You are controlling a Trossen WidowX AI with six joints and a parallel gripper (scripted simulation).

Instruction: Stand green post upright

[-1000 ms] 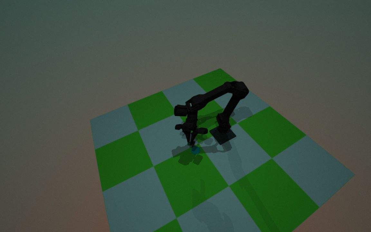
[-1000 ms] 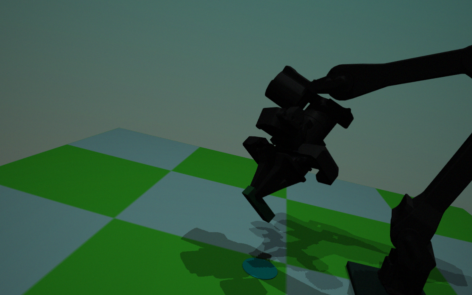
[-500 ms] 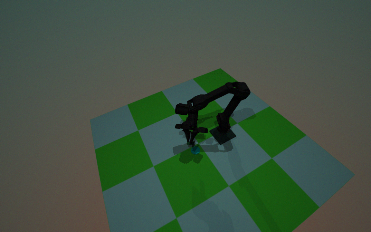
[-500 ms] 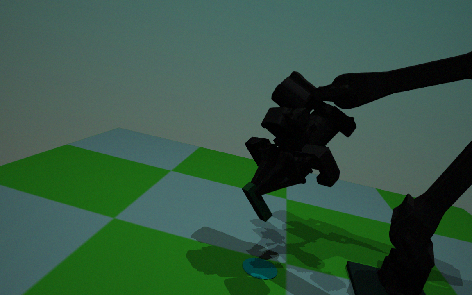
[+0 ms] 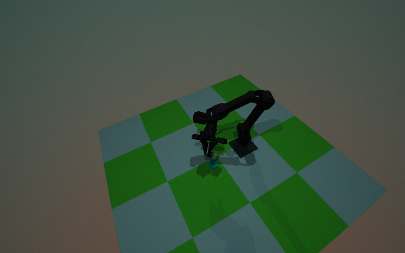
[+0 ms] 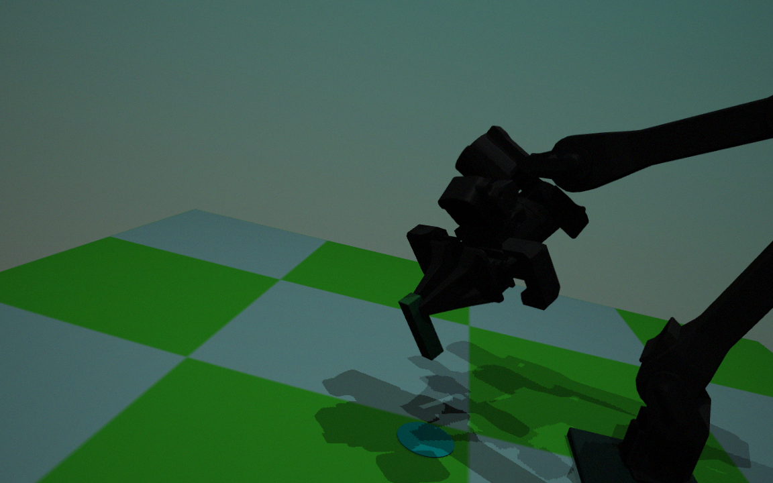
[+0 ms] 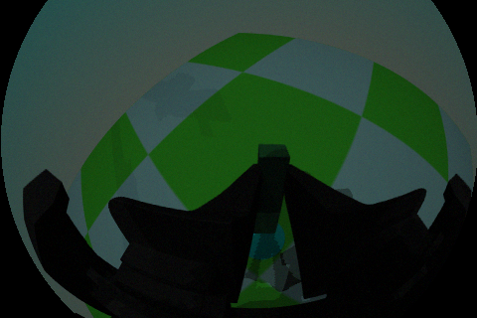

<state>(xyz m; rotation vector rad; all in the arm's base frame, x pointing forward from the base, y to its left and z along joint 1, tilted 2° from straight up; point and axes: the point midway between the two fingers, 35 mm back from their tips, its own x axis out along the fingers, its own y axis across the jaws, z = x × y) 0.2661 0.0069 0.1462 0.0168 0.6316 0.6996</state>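
The green post lies 20 mm below my gripper tip and 10 mm behind it. The rest, counted from my gripper tip: cyan circle 140 mm below, 40 mm behind, 10 mm to the right.
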